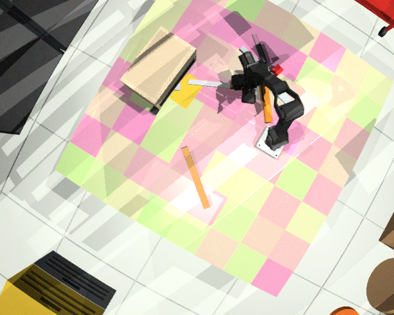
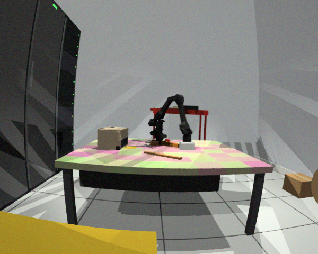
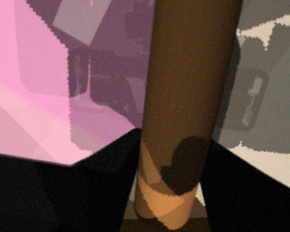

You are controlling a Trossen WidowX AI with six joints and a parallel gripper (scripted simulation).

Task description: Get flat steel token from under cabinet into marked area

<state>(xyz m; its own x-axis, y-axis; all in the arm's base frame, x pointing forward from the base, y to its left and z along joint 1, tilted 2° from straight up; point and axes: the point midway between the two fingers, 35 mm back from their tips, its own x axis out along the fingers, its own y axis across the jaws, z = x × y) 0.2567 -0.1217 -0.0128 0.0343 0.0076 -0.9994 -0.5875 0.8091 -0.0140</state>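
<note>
The grey tool lies 20 mm ahead of my gripper tip and 130 mm to the right of it. Round my gripper tip: orange bar: 110 mm behind, 20 mm to the right, 10 mm above; then grey bar: 150 mm behind, 90 mm to the right; then red cube: 50 mm behind, 160 mm to the right, 10 mm above.
</note>
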